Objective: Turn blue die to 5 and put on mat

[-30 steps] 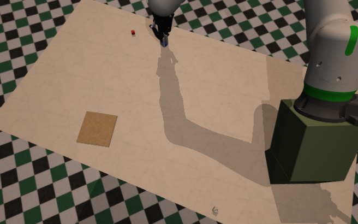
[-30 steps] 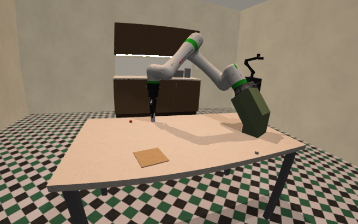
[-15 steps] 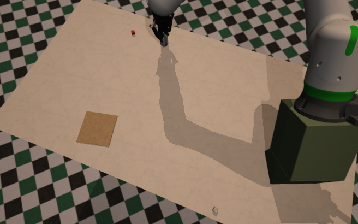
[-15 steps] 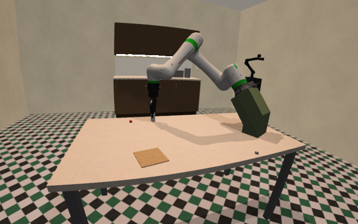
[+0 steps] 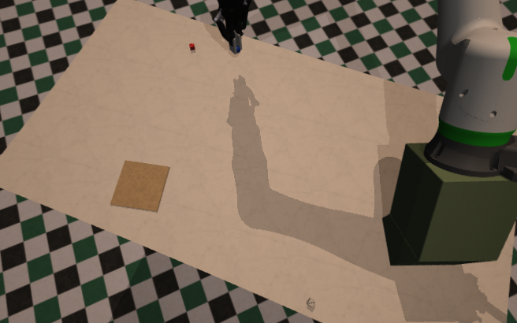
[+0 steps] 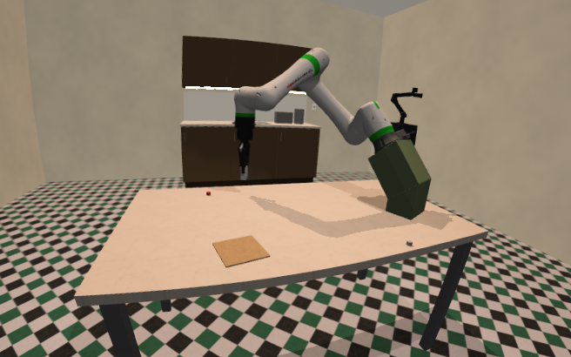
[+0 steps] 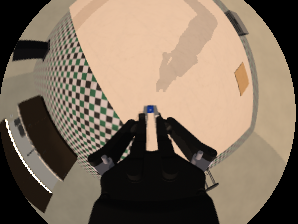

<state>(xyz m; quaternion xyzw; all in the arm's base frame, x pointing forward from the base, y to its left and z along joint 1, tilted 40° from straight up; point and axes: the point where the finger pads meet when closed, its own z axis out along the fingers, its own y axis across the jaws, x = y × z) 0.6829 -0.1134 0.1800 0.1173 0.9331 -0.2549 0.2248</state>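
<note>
My hand is 6 cm short of the brown mat, 52 cm to the right of it and 11 cm above it. The rest, counted from my hand: red die (18 cm ahead, 1 cm to the left, 10 cm below); white die (53 cm behind, 60 cm to the left, 10 cm below); blue die (1 cm behind, 3 cm below).
</note>
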